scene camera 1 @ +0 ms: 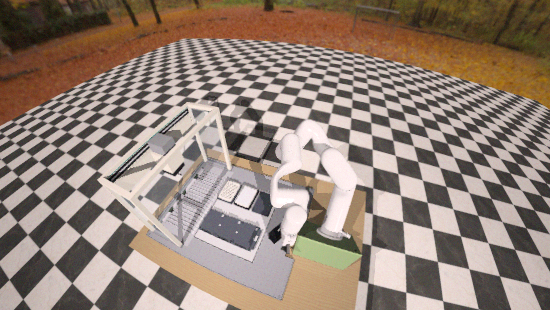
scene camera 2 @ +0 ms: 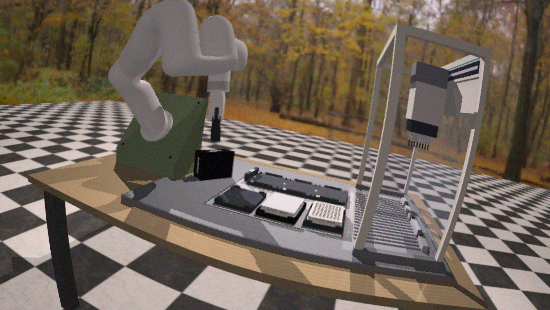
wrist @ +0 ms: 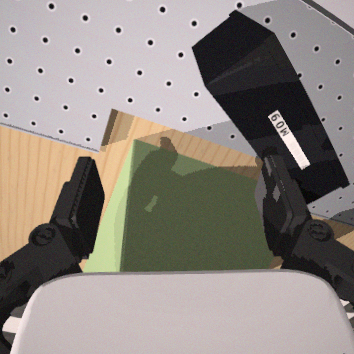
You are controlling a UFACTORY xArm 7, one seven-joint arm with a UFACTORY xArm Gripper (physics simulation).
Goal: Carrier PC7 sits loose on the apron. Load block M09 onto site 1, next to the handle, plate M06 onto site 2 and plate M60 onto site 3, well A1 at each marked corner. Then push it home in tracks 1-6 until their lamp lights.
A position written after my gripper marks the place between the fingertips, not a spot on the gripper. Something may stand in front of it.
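Note:
My gripper (wrist: 179, 174) is open and holds nothing. There's also a dark carrier (scene camera 2: 301, 188), and you'd find the dark carrier in scene camera 1 (scene camera 1: 244, 235) as well. The dark carrier is out of frame in the wrist view, though.

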